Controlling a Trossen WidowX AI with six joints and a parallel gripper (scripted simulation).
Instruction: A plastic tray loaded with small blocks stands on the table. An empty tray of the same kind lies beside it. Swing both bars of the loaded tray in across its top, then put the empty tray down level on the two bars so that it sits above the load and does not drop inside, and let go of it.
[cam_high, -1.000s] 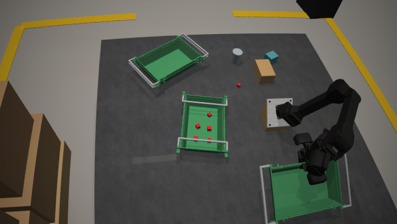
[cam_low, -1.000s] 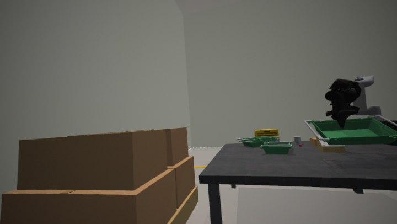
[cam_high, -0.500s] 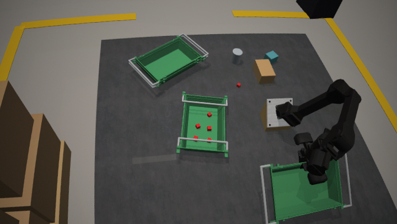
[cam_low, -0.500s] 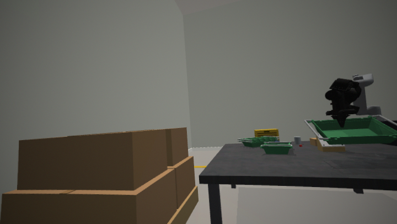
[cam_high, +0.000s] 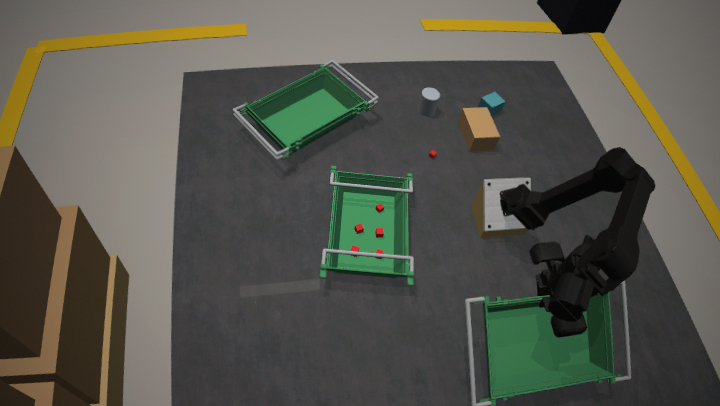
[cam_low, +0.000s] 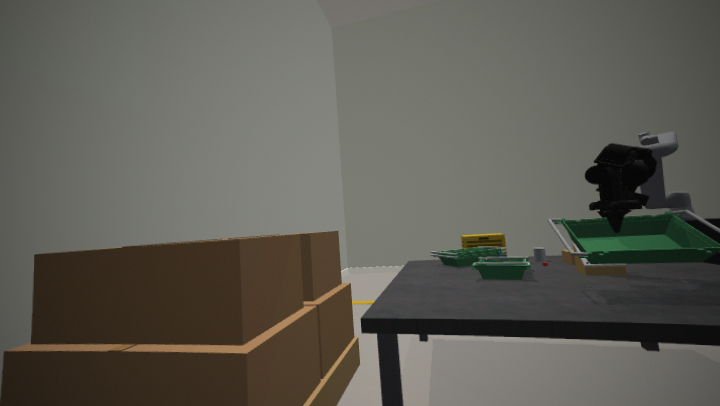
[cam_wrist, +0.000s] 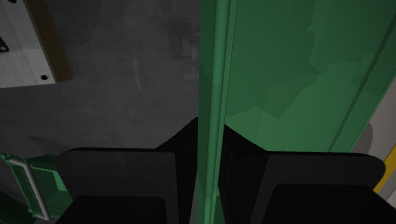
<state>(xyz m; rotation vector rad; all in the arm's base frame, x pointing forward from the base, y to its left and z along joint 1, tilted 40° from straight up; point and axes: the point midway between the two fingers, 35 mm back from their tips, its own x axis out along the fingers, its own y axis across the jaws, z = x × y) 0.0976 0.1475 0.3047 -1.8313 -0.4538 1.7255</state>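
The green tray lies 1 cm ahead of my gripper tip, 8 cm to the left of it and 1 cm below it. Round my gripper tip: grey cylinder 4 cm behind, 73 cm to the right, 14 cm below; then tan box 16 cm behind, 60 cm to the right, 15 cm below; then red block 55 cm to the right, 17 cm below.
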